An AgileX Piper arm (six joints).
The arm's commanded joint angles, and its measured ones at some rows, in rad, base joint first. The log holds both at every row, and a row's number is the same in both.
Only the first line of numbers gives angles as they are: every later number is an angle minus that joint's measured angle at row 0.
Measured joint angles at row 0:
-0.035 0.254 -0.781 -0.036 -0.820 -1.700
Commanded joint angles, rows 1 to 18:
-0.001 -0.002 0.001 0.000 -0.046 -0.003
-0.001 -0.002 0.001 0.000 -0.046 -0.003
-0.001 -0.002 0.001 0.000 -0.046 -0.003
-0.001 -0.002 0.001 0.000 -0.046 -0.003
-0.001 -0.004 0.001 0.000 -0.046 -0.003
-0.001 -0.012 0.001 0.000 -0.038 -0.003
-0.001 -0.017 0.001 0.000 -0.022 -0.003
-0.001 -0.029 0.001 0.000 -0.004 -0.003
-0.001 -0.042 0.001 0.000 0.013 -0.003
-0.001 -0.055 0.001 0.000 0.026 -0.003
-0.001 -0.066 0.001 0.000 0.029 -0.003
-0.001 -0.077 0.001 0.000 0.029 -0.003
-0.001 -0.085 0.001 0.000 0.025 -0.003
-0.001 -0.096 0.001 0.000 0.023 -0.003
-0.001 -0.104 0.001 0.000 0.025 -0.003
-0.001 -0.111 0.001 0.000 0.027 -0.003
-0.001 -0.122 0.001 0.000 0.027 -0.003
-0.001 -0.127 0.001 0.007 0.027 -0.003
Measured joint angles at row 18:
0.000 -0.097 0.000 0.000 0.016 0.000
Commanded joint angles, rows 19 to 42:
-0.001 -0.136 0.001 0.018 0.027 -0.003
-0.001 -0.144 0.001 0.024 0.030 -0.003
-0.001 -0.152 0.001 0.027 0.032 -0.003
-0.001 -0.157 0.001 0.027 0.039 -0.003
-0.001 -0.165 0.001 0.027 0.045 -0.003
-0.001 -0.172 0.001 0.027 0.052 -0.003
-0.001 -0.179 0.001 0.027 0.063 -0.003
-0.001 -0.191 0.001 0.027 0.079 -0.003
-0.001 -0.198 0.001 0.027 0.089 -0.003
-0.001 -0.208 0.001 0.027 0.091 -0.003
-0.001 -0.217 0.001 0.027 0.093 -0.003
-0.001 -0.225 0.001 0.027 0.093 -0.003
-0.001 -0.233 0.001 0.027 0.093 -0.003
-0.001 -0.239 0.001 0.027 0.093 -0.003
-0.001 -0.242 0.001 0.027 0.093 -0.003
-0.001 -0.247 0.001 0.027 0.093 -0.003
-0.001 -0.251 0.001 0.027 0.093 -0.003
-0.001 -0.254 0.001 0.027 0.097 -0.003
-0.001 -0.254 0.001 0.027 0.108 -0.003
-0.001 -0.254 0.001 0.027 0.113 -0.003
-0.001 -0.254 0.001 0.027 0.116 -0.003
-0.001 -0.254 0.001 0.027 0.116 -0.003
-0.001 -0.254 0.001 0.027 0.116 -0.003
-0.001 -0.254 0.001 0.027 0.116 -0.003
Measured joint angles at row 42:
0.000 -0.252 -0.002 0.023 0.097 0.000
